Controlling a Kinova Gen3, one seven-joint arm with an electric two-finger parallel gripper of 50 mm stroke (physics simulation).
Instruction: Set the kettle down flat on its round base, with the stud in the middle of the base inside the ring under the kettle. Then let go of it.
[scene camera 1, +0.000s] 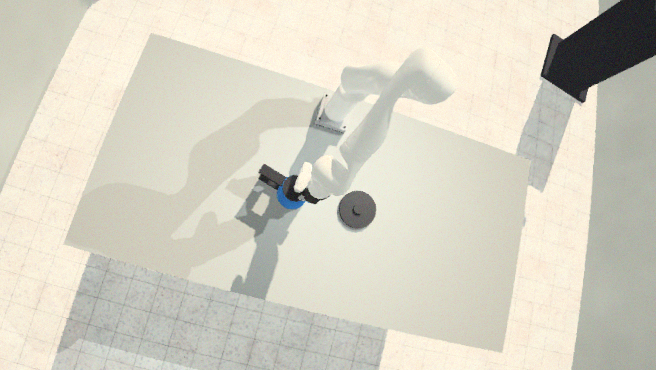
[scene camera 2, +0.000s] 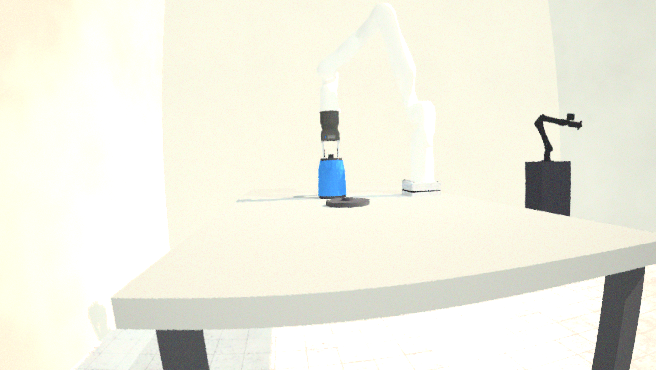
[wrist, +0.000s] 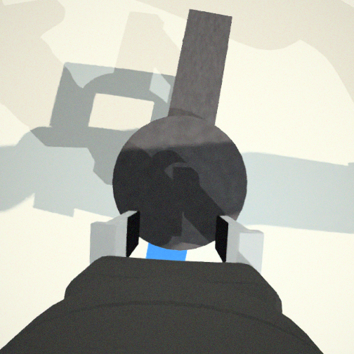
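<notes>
The blue kettle (scene camera 1: 291, 201) (scene camera 2: 332, 179) stands upright on the table, beside its base and apart from it. Its dark round lid (wrist: 220, 165) carries a small knob (scene camera 2: 331, 156). The dark handle (scene camera 1: 272, 176) (wrist: 202, 65) points left in scene camera 1, and a bit of blue spout (wrist: 167, 252) shows near the gripper in the wrist view. The dark round base (scene camera 1: 367, 200) (scene camera 2: 361, 202) lies flat, with a stud (scene camera 1: 356, 210) (scene camera 2: 347, 199) in its middle. My gripper (scene camera 2: 330, 153) (wrist: 177, 229) points down, open and empty, with its fingertips close above the lid. The ring under the kettle is hidden.
The arm's mount (scene camera 1: 330, 122) (scene camera 2: 421, 186) stands on the table (scene camera 1: 425, 280) (scene camera 2: 350, 260) behind the kettle. A black pedestal (scene camera 1: 595, 55) (scene camera 2: 547, 185) with a small black arm (scene camera 2: 544, 135) stands off the table. Arm shadows fall around the kettle.
</notes>
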